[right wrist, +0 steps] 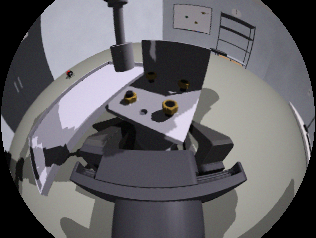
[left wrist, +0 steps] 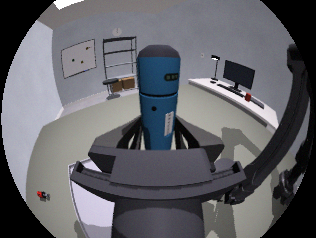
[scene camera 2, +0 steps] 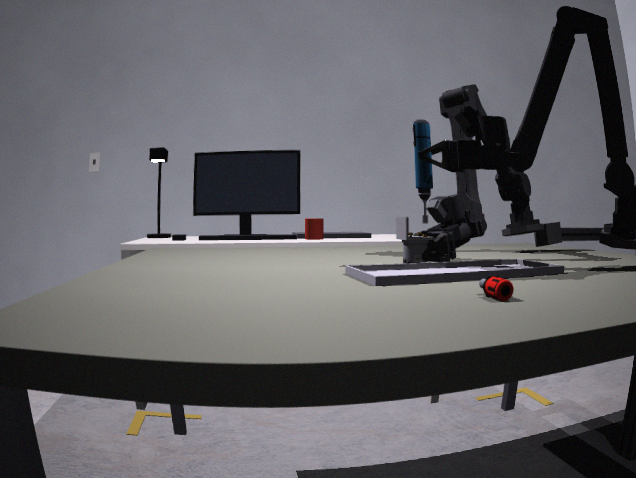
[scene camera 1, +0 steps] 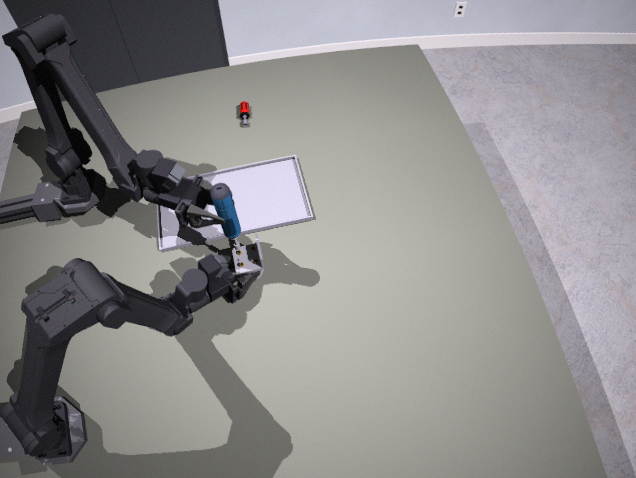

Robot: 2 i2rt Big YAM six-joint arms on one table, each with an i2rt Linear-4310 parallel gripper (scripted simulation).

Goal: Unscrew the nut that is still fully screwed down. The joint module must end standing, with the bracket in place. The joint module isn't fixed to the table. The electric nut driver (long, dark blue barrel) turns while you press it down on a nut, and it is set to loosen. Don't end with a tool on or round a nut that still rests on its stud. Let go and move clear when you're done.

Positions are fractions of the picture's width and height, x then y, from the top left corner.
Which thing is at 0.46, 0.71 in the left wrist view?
My left gripper.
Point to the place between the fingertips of my left gripper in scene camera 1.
0.36, 0.45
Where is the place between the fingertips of my right gripper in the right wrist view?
At 0.50, 0.50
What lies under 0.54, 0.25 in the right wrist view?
A bracket.
